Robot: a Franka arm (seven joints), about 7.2 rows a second.
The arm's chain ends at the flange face. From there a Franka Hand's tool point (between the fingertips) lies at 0.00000 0.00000 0.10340 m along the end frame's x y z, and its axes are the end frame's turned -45 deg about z.
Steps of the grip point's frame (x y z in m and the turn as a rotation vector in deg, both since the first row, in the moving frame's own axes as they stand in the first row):
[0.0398 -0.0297 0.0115 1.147 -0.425 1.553]
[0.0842 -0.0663 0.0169 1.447 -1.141 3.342]
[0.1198 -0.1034 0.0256 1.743 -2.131 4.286]
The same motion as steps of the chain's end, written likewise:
[0.0091 -0.0482 0.0115 0.511 -1.112 1.553]
[0.0159 -0.1059 0.0170 0.216 -1.830 3.342]
[0.0166 -0.1581 0.0257 -0.274 -2.739 4.286]

